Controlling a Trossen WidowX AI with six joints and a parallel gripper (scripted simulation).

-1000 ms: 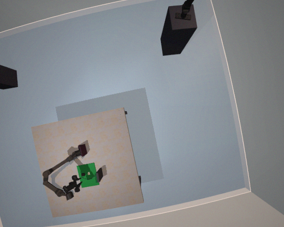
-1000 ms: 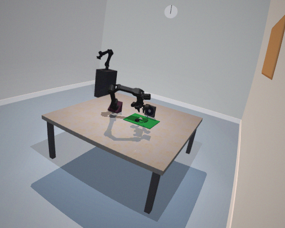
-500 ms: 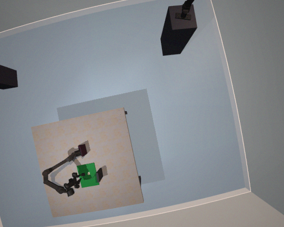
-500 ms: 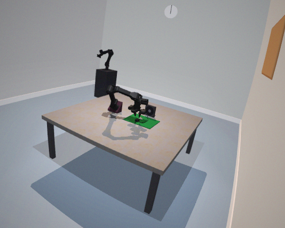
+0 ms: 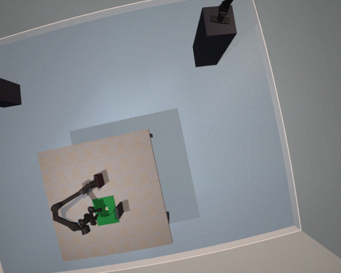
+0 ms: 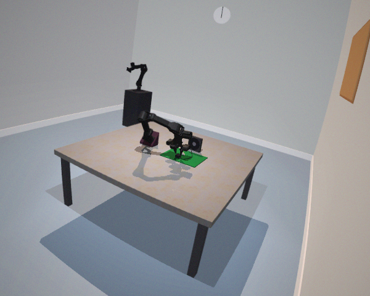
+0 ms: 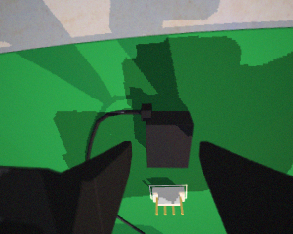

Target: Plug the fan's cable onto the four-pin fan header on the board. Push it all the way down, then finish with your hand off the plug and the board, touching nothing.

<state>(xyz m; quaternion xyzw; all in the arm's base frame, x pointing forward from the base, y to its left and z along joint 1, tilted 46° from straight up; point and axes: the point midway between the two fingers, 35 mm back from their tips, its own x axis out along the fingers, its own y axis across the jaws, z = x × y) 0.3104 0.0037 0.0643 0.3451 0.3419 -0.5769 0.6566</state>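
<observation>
My gripper tip is 1 cm to the right of the dark fan plug and 2 cm above it. From my gripper tip the other things lie so: white four-pin fan header (1 cm behind, 8 cm to the left, 3 cm below); then green board (2 cm ahead, 6 cm to the left, 4 cm below); then black fan (24 cm to the left, 3 cm above).
</observation>
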